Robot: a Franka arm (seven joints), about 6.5 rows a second.
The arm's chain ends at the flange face. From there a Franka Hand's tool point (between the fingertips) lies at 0.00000 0.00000 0.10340 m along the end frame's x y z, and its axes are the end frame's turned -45 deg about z.
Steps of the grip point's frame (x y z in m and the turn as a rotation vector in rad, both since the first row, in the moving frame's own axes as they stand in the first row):
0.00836 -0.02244 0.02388 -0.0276 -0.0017 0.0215
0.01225 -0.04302 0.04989 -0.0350 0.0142 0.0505
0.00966 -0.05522 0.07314 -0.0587 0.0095 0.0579
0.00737 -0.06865 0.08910 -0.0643 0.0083 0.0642
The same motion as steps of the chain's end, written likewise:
-0.01183 -0.02394 0.02392 -0.0207 0.0183 0.0215
-0.02531 -0.04069 0.04996 -0.0147 0.0348 0.0505
-0.03709 -0.04961 0.07332 -0.0348 0.0482 0.0579
-0.04850 -0.05801 0.08932 -0.0396 0.0513 0.0642

